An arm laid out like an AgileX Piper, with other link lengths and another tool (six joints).
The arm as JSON. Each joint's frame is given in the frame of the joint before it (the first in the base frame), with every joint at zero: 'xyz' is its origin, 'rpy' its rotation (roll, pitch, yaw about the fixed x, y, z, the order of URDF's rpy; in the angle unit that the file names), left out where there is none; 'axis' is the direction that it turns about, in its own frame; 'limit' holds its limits. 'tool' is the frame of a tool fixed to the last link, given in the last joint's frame.
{
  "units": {
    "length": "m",
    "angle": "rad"
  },
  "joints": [
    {
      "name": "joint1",
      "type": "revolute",
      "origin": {
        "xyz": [
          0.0,
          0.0,
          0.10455
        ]
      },
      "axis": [
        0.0,
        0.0,
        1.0
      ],
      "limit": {
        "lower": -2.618,
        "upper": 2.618
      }
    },
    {
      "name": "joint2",
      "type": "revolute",
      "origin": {
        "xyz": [
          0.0,
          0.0,
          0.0
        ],
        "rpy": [
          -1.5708,
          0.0,
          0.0
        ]
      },
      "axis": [
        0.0,
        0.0,
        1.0
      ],
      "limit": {
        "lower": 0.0,
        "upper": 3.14
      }
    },
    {
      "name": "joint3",
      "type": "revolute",
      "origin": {
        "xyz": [
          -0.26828,
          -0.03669,
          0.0
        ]
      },
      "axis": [
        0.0,
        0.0,
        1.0
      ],
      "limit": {
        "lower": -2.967,
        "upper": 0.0
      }
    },
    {
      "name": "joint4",
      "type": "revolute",
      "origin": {
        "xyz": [
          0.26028,
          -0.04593,
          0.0
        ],
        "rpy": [
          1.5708,
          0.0,
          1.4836
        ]
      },
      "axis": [
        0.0,
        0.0,
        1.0
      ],
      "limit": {
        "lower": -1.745,
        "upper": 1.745
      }
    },
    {
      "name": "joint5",
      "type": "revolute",
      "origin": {
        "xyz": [
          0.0,
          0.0,
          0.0
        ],
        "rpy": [
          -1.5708,
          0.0,
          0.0
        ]
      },
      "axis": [
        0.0,
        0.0,
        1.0
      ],
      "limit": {
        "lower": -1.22,
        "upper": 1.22
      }
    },
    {
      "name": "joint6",
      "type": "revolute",
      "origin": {
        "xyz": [
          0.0,
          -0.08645,
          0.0
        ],
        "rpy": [
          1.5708,
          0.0,
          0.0
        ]
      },
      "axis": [
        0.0,
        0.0,
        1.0
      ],
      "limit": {
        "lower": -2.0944,
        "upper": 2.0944
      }
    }
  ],
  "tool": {
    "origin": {
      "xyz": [
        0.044,
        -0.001,
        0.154
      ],
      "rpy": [
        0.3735,
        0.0,
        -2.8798
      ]
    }
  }
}
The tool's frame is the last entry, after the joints.
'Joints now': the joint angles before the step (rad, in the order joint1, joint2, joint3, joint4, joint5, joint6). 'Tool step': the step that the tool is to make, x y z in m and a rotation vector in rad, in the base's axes. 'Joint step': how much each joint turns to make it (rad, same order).
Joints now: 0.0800, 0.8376, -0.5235, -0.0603, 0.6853, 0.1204
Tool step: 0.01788, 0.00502, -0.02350, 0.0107, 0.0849, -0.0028
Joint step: 0.0000, 0.1920, -0.0380, 0.0160, -0.0702, 0.0019
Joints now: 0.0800, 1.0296, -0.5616, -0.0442, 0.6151, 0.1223
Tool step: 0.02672, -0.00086, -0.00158, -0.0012, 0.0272, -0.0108
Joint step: -0.0125, 0.1434, -0.0964, 0.0015, -0.0199, -0.0017
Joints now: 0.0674, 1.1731, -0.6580, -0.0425, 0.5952, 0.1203
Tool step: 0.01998, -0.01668, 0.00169, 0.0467, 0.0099, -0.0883
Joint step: -0.1054, 0.0854, -0.0746, 0.0873, -0.0015, -0.0628
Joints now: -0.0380, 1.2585, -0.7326, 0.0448, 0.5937, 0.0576
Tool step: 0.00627, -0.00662, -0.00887, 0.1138, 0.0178, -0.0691
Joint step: -0.1248, 0.0615, -0.0143, 0.2253, -0.0022, -0.1810
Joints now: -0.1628, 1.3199, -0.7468, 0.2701, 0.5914, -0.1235
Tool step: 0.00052, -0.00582, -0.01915, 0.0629, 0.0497, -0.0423
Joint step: -0.0664, 0.0835, -0.0045, 0.1079, -0.0022, -0.0903
